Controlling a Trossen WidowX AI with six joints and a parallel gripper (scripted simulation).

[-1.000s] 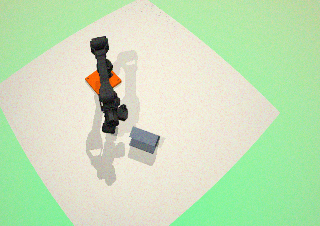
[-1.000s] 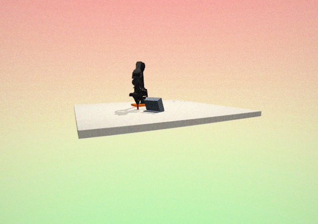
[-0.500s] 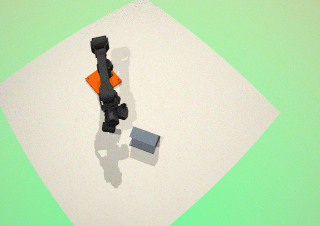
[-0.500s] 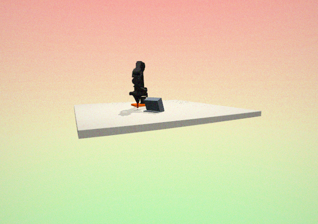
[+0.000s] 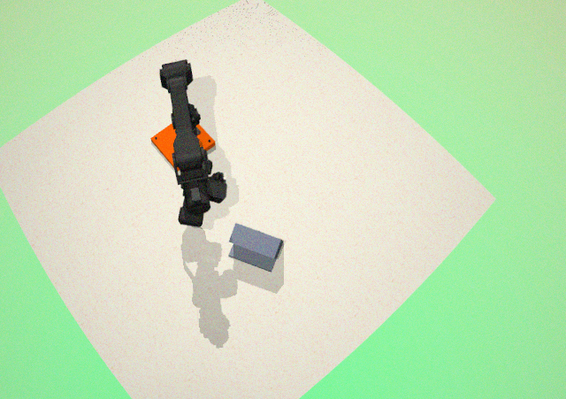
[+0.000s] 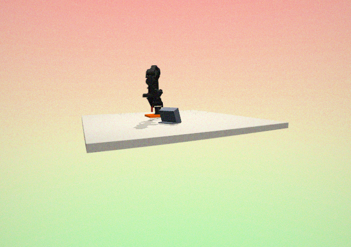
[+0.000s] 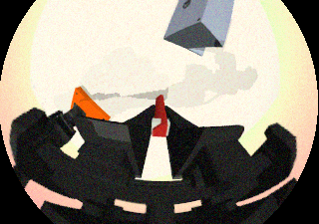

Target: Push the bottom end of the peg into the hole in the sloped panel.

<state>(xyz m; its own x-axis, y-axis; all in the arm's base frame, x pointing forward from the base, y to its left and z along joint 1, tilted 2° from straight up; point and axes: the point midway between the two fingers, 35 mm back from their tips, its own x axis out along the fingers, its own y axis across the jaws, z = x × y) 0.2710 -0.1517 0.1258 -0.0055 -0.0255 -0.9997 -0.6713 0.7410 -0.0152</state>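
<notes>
Right now the grey sloped panel is 170 mm ahead of my gripper tip, 70 mm to the left of it and 60 mm below it. Also, from my gripper tip: red peg 20 mm above.
</notes>
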